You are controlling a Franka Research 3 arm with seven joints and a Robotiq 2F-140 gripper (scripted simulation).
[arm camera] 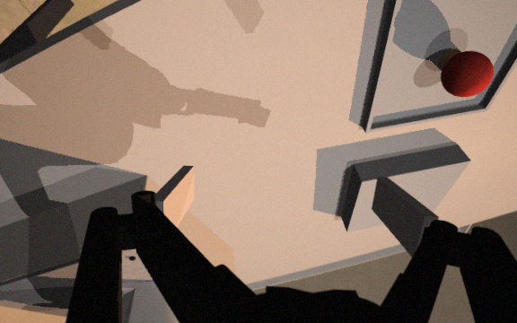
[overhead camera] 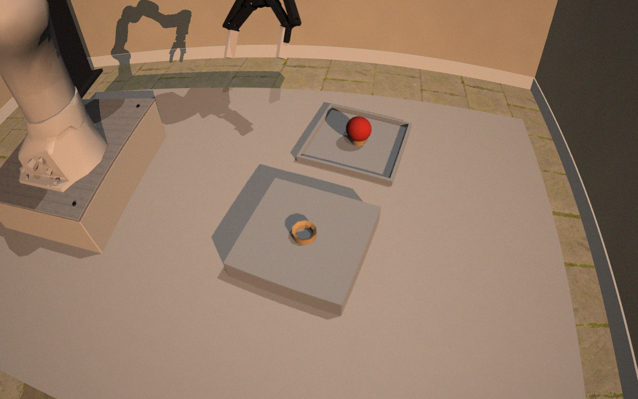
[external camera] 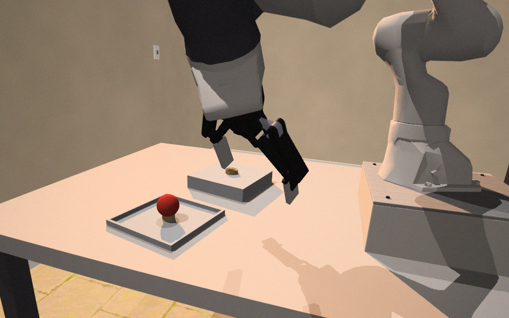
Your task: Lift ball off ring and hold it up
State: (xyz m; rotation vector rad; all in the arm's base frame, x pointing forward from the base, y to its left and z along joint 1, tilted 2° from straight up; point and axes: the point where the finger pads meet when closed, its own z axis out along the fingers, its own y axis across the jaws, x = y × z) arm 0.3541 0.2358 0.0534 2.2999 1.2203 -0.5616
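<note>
Right now the red ball is 21 cm ahead of my hand, 13 cm below it and 11 cm to the right of it. Round my hand: tray (21 cm ahead, 16 cm below, 11 cm to the right); then grey stand (37 cm to the right, 13 cm below, 11 cm ahead).
</note>
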